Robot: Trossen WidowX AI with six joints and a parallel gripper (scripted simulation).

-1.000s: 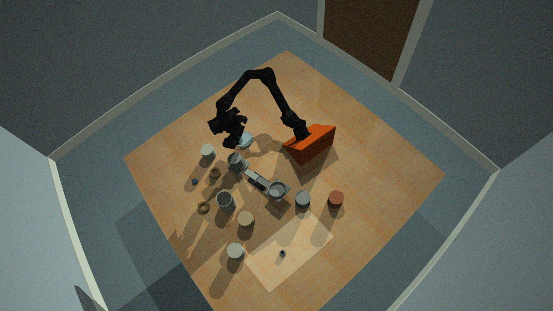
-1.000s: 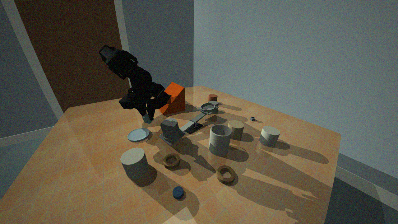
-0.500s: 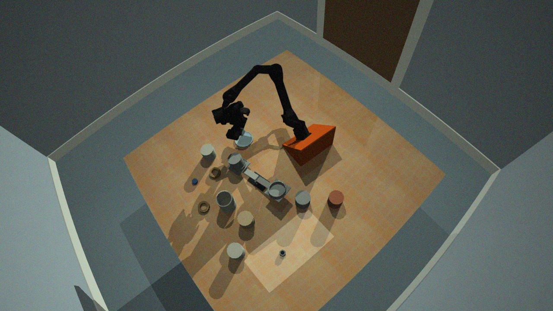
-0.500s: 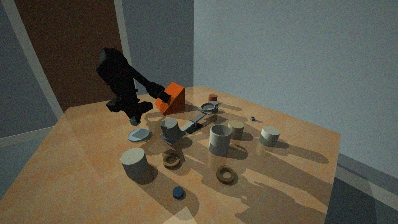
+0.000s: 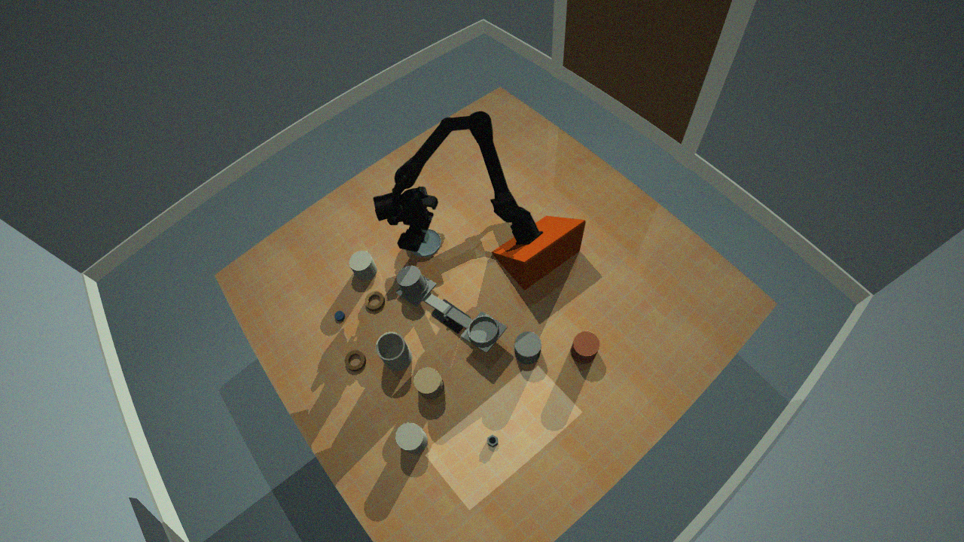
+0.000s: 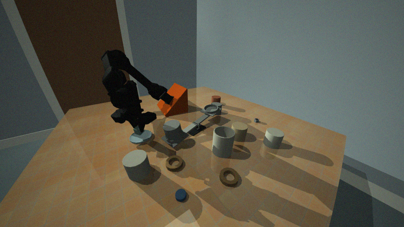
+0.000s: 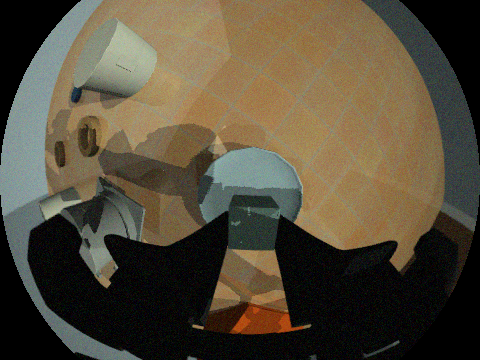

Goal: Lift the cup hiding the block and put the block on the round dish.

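Right now the pale green block is 1 cm above my gripper tip. Round my gripper tip: balance (24 cm to the left, 12 cm ahead, 1 cm above); then pale blue round dish (3 cm below); then blue disc (35 cm ahead, 3 cm below).
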